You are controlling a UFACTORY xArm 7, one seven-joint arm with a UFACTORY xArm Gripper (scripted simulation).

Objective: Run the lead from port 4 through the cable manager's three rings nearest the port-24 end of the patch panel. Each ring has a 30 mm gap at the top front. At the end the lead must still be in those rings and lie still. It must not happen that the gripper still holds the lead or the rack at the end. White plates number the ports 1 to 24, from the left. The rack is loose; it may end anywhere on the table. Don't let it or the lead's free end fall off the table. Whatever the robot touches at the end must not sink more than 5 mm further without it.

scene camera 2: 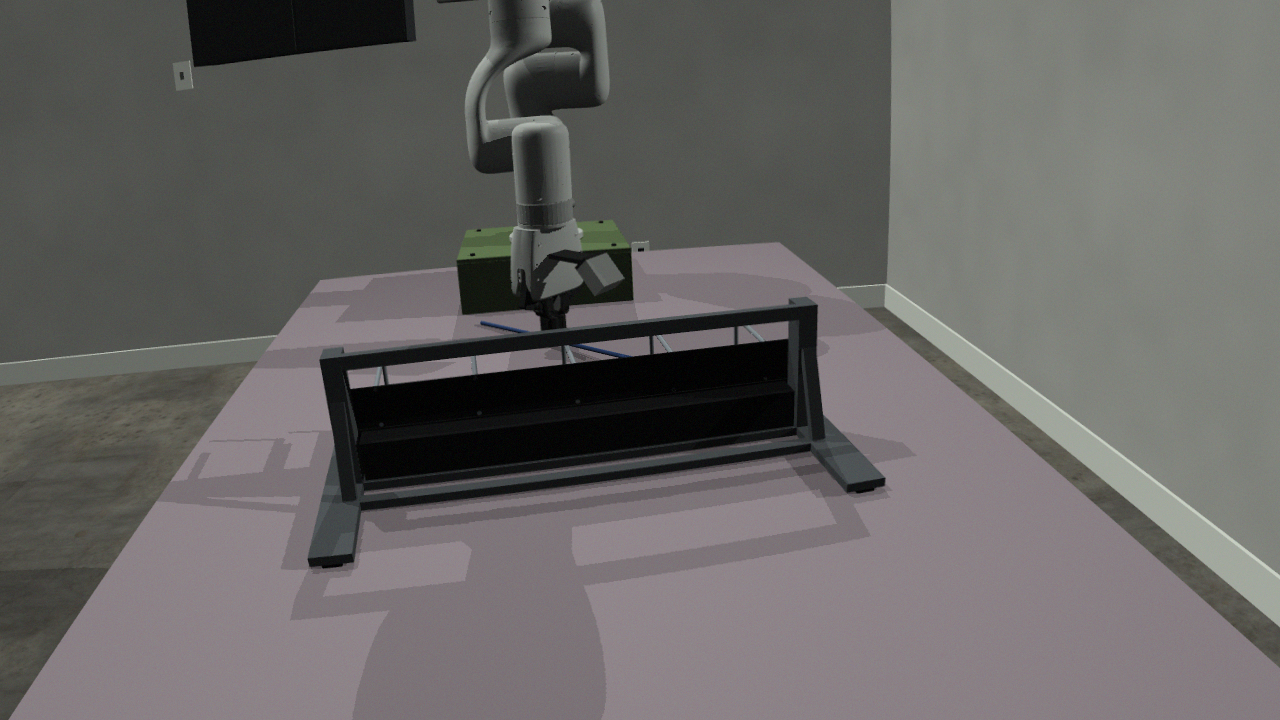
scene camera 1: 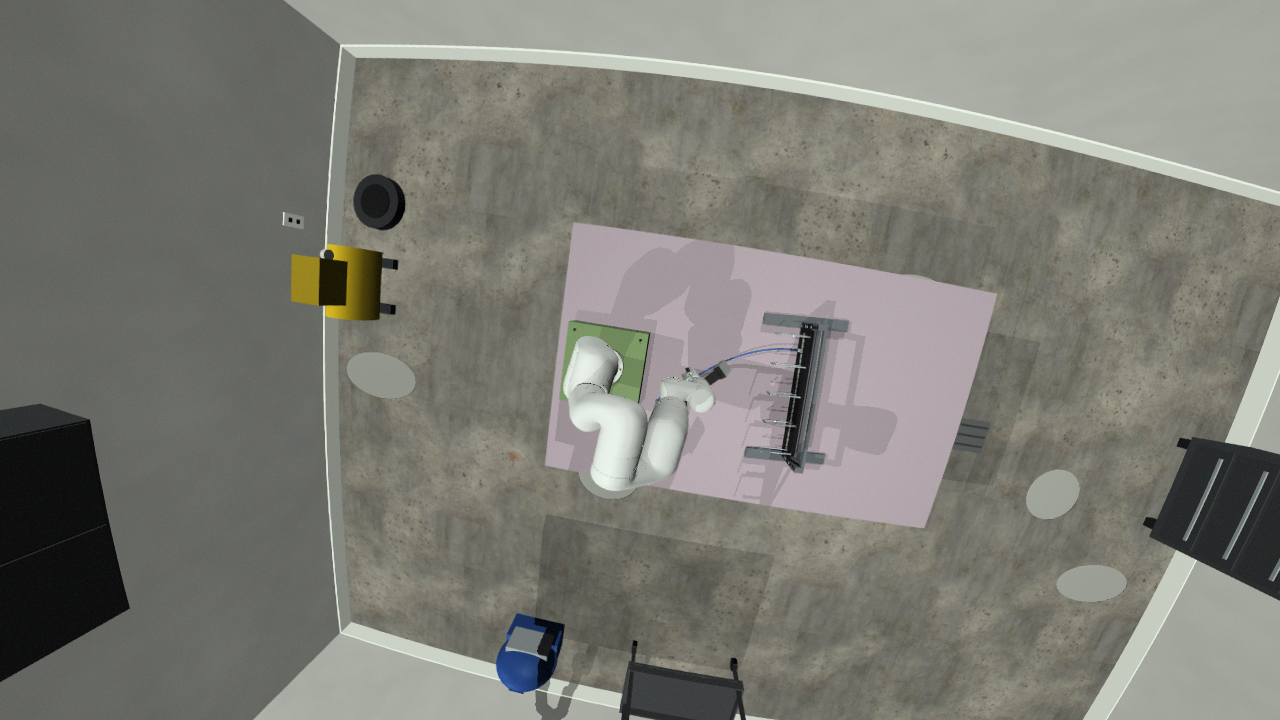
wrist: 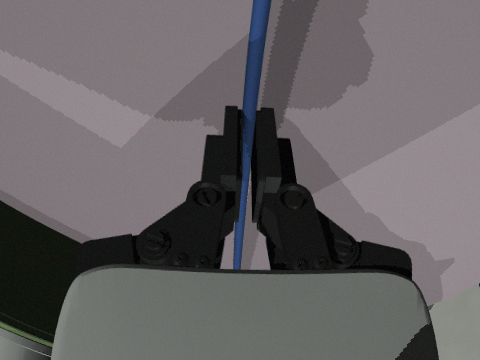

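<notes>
Dark rack (scene camera 1: 807,325). My gripper (scene camera 2: 554,341), the rack (scene camera 2: 480,425). The gripper (wrist: 247,132); the rack out of frame in the wrist view.
</notes>
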